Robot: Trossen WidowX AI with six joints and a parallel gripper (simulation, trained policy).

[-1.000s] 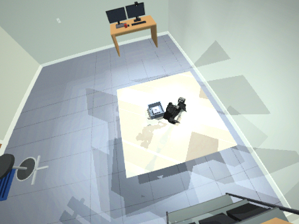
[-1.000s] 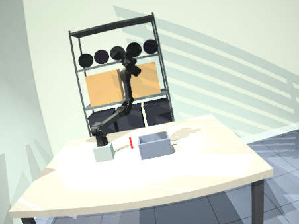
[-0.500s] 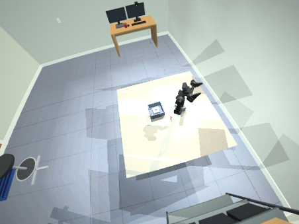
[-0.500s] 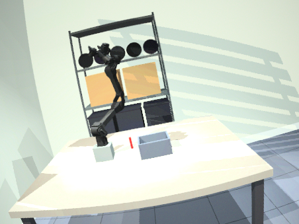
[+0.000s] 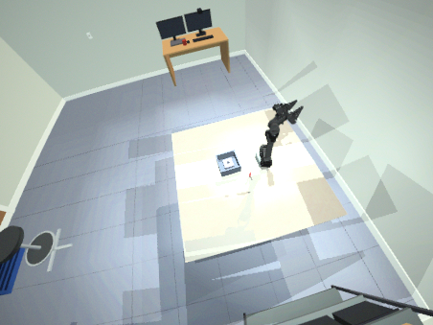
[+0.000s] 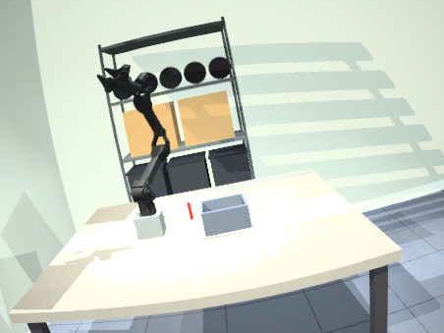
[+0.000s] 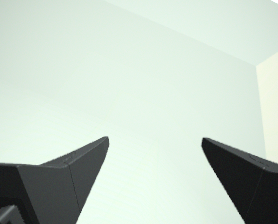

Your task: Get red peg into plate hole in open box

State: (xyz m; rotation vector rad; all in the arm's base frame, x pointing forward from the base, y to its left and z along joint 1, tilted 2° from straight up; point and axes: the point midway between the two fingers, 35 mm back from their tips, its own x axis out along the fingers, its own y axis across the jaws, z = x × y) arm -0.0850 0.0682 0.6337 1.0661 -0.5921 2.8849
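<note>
The red peg lies 71 cm below my gripper tip, 27 cm ahead of it and 5 cm to the left of it. From my gripper tip the other things lie so: grey box: 72 cm below, 44 cm ahead, 10 cm to the right.
</note>
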